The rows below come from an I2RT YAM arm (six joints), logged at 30 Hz.
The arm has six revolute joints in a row. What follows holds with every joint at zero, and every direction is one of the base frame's.
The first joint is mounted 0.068 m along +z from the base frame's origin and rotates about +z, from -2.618 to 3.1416 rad.
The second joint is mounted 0.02 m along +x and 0.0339 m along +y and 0.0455 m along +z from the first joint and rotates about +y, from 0 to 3.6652 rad.
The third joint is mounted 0.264 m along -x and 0.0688 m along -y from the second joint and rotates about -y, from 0 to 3.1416 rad.
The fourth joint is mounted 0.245 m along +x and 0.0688 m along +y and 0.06 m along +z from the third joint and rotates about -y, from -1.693 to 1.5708 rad.
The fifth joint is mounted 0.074 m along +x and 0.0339 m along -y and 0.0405 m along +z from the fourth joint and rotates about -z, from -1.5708 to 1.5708 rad.
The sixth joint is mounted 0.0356 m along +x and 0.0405 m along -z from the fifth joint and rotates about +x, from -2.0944 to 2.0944 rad.
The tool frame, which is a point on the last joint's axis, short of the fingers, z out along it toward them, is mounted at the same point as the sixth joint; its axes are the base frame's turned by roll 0, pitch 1.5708 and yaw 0 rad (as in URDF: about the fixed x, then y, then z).
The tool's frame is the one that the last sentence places.
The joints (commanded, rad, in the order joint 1, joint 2, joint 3, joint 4, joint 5, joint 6), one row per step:
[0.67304 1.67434 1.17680 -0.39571 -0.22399 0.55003]
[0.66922 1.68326 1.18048 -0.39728 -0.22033 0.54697]
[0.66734 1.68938 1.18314 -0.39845 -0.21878 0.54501]
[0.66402 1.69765 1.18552 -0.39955 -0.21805 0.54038]
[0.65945 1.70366 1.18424 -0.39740 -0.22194 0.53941]
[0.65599 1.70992 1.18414 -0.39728 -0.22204 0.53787]
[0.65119 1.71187 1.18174 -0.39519 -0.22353 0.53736]
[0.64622 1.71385 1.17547 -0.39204 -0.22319 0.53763]
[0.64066 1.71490 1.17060 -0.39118 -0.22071 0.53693]
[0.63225 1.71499 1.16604 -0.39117 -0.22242 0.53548]
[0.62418 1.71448 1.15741 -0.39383 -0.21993 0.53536]
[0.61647 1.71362 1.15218 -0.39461 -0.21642 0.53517]
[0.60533 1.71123 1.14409 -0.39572 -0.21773 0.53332]
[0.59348 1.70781 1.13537 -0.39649 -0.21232 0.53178]
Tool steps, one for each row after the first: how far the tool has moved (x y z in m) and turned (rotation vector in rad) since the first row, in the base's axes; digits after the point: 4 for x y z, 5 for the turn. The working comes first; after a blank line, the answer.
Tool pose at each row, in the base's axes (x y z in m, rotation vector in rad; the steps are taken from these numbers as rounded here):
[0.2761 0.2302 0.2272 -0.26327 2.59488 0.76720]
[0.2782 0.2299 0.2252 -0.25995 2.59976 0.75687]
[0.2794 0.2300 0.2238 -0.25895 2.60337 0.75123]
[0.2811 0.2298 0.2216 -0.25974 2.60861 0.74386]
[0.2826 0.2290 0.2194 -0.25646 2.61409 0.74372]
[0.2839 0.2284 0.2172 -0.25350 2.61973 0.73878]
[0.2849 0.2270 0.2159 -0.24833 2.62190 0.73753]
[0.2856 0.2253 0.2135 -0.24085 2.62674 0.73283]
[0.2864 0.2233 0.2117 -0.23285 2.63073 0.72512]
[0.2877 0.2205 0.2103 -0.22396 2.63478 0.72142]
[0.2881 0.2171 0.2077 -0.21136 2.64447 0.71006]
[0.2890 0.2142 0.2063 -0.19931 2.64822 0.70060]
[0.2900 0.2100 0.2046 -0.18682 2.65396 0.69440]
[0.2910 0.2054 0.2031 -0.17007 2.65740 0.68047]

[0.0021 -0.0003 -0.0020 -0.00752 0.00186 -0.00377]
[0.0033 -0.0002 -0.0034 -0.01201 0.00368 -0.00511]
[0.0050 -0.0004 -0.0056 -0.01835 0.00629 -0.00531]
[0.0065 -0.0012 -0.0078 -0.01941 0.01173 -0.00671]
[0.0078 -0.0018 -0.0100 -0.02368 0.01590 -0.00890]
[0.0088 -0.0032 -0.0113 -0.02426 0.01819 -0.01238]
[0.0095 -0.0049 -0.0137 -0.02744 0.02227 -0.01775]
[0.0103 -0.0069 -0.0155 -0.03226 0.02481 -0.02425]
[0.0116 -0.0097 -0.0169 -0.03436 0.02868 -0.03048]
[0.0120 -0.0131 -0.0195 -0.04235 0.03619 -0.03990]
[0.0129 -0.0160 -0.0209 -0.04761 0.03872 -0.04953]
[0.0139 -0.0202 -0.0226 -0.05122 0.04411 -0.05838]
[0.0149 -0.0248 -0.0241 -0.05859 0.04599 -0.07219]

